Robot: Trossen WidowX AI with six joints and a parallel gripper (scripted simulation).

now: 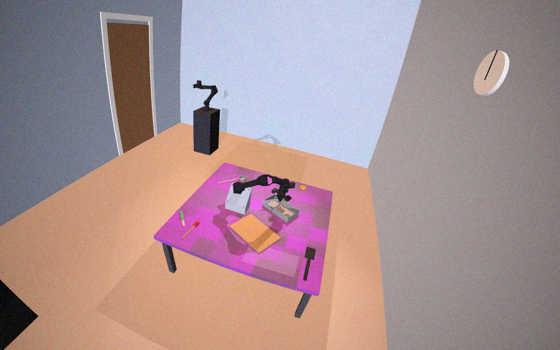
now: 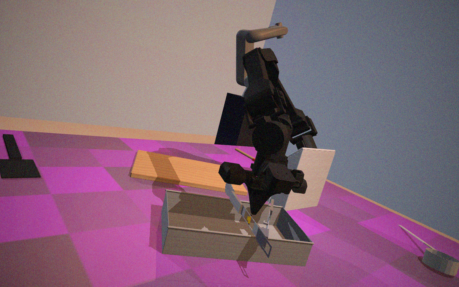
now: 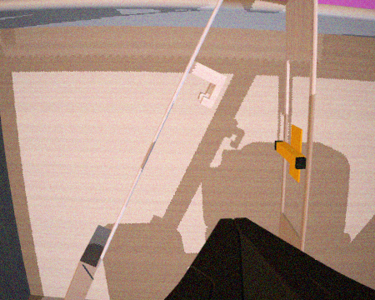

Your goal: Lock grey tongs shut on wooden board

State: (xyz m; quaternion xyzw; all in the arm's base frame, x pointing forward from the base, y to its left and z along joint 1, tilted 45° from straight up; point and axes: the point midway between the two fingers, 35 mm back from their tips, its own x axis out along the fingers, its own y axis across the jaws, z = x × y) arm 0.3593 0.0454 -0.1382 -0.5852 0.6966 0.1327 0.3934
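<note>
Right now the lock piece is 3 cm ahead of my gripper tip and 2 cm to the left of it. The rest, counted from my gripper tip: wooden board: 10 cm behind, 40 cm to the right, 6 cm below; black spatula: 37 cm ahead, 52 cm to the right, 7 cm below; roasting tin: 2 cm ahead, 3 cm to the right, 4 cm below.
</note>
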